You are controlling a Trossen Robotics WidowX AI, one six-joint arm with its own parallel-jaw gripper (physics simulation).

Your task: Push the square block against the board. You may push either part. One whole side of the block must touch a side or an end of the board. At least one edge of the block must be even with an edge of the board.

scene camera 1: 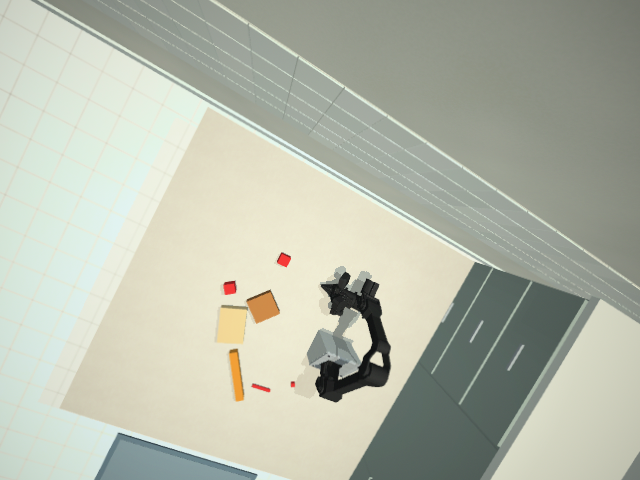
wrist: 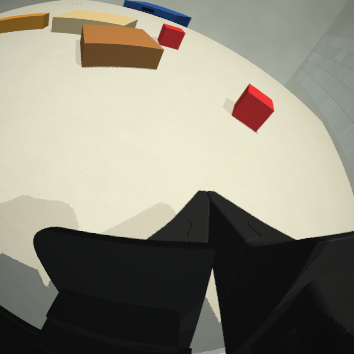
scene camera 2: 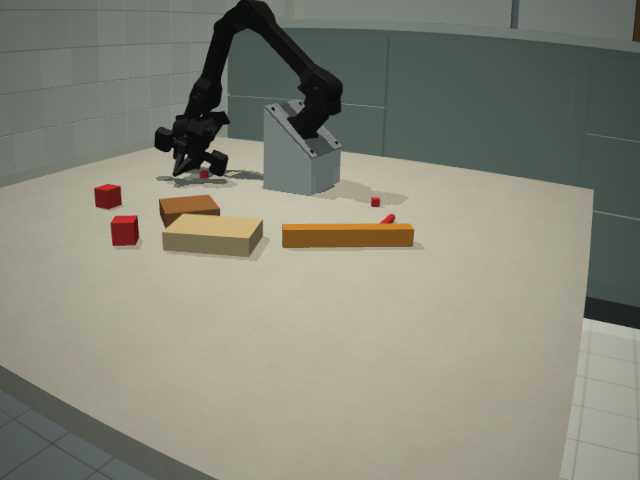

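Seen in the pictures: gripper, fingertip midpoint: (scene camera 1: 321, 285) (wrist: 204, 198) (scene camera 2: 174, 175); arm's base, origin of the base link: (scene camera 1: 331, 365) (scene camera 2: 302, 128).
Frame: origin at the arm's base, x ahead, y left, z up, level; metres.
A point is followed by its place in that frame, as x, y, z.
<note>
The brown square block (scene camera 1: 263, 306) {0.332, -0.054, -0.106} (scene camera 2: 190, 203) {0.326, -0.046, -0.106} (wrist: 118, 48) {0.291, -0.083, -0.113} lies flat, turned at an angle to the pale tan rectangular board (scene camera 1: 231, 324) {0.406, 0.069, -0.106} (scene camera 2: 212, 227) {0.411, 0.081, -0.106} (wrist: 95, 20) {0.363, 0.037, -0.107}. Their nearest corners are very close; whether they touch I cannot tell. No whole side of the block lies along the board. In the wrist view the block partly hides the board. My gripper (scene camera 1: 321, 285) {0.170, -0.240, -0.108} (scene camera 2: 176, 174) {0.170, -0.240, -0.108} (wrist: 204, 198) {0.170, -0.240, -0.108} is shut and empty, low over the table. It is apart from the block, on the side of the block away from the board.
Two red cubes (scene camera 1: 283, 259) {0.361, -0.261, -0.097} (scene camera 1: 229, 287) {0.487, -0.064, -0.098} (scene camera 2: 108, 196) {0.371, -0.237, -0.111} (scene camera 2: 125, 230) {0.496, -0.042, -0.111} (wrist: 252, 107) {0.335, -0.255, -0.112} (wrist: 171, 36) {0.466, -0.069, -0.114} lie near the parts. An orange bar (scene camera 1: 236, 375) {0.282, 0.256, -0.107} (scene camera 2: 347, 236) {0.292, 0.270, -0.119}, a red stick (scene camera 1: 261, 387) {0.156, 0.274, -0.127} and a tiny red cube (scene camera 1: 292, 384) {0.044, 0.204, -0.122} lie beyond the board. Another tiny red cube (scene camera 2: 204, 174) {0.065, -0.239, -0.128} is by the gripper.
</note>
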